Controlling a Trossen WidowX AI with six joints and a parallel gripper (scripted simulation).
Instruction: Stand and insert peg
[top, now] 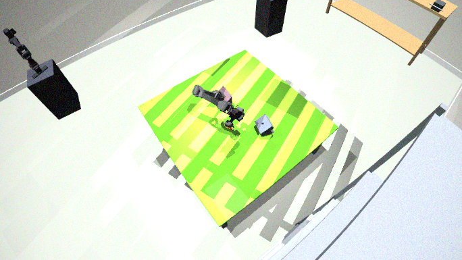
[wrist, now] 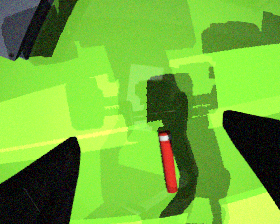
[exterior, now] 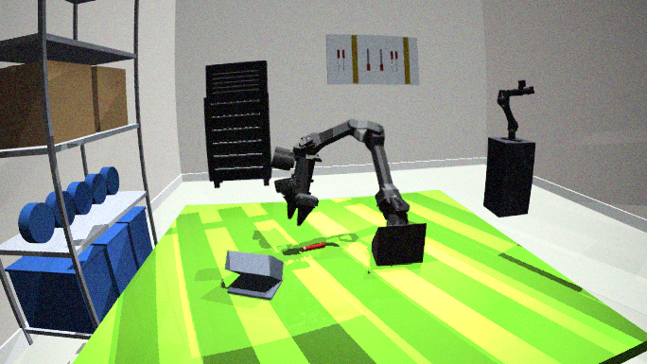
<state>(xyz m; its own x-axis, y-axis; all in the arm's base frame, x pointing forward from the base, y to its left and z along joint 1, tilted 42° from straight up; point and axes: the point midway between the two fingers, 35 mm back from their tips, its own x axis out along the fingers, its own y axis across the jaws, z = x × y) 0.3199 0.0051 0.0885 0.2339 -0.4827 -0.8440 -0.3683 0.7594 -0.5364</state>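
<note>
My gripper tip is now 4 cm past the red peg, 3 cm to the left of it and 11 cm above it. From my gripper tip the other things lie so: grey sloped panel: 10 cm ahead, 20 cm to the left, 5 cm below.
</note>
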